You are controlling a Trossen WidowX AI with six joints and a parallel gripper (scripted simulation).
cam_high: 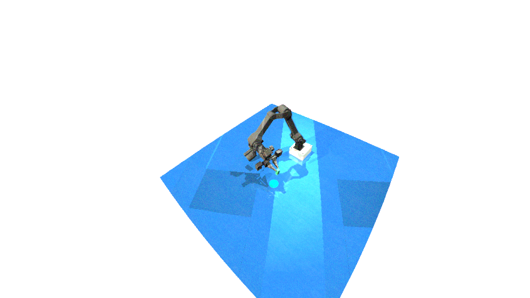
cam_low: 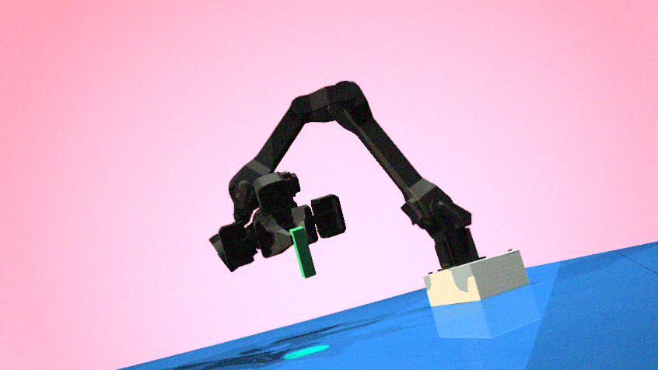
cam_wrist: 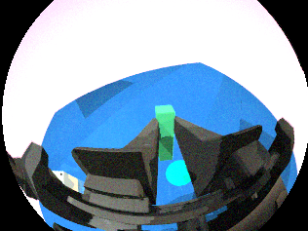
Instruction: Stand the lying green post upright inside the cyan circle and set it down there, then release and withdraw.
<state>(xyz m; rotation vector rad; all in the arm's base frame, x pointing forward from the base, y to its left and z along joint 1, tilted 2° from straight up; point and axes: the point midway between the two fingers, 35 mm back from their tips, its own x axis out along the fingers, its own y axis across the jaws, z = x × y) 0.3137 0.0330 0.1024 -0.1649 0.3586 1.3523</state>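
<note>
The cyan circle lies 1 cm ahead of my gripper tip, 2 cm to the right of it and 15 cm below it. The rest, counted from my gripper tip: green post 2 cm below.
</note>
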